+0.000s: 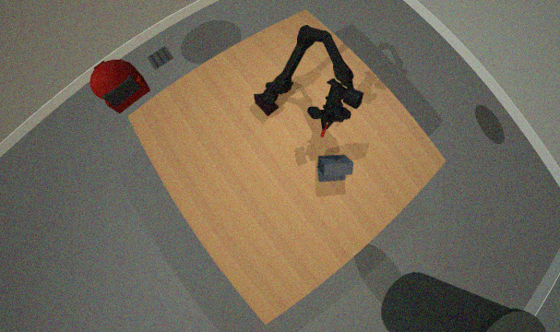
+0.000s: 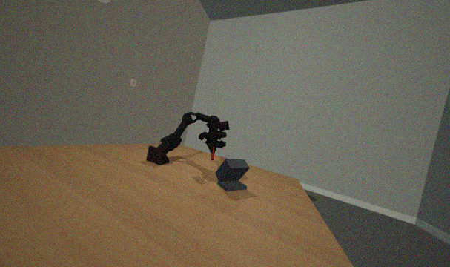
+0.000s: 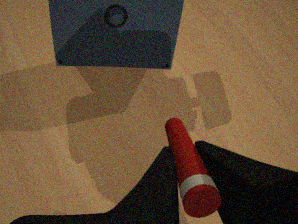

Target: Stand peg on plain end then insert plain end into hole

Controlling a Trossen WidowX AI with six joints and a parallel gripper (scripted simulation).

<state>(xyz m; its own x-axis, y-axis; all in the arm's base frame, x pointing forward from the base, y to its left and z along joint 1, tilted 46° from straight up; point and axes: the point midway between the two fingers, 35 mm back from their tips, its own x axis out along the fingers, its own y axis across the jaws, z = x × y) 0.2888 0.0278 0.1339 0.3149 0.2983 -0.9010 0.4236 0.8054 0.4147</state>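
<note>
The blue-grey sloped panel lies 150 mm ahead of my gripper tip, 50 mm to the right of it and 50 mm below it. The rest, counted from my gripper tip: red peg: 10 mm to the left, 10 mm behind, 10 mm above.
</note>
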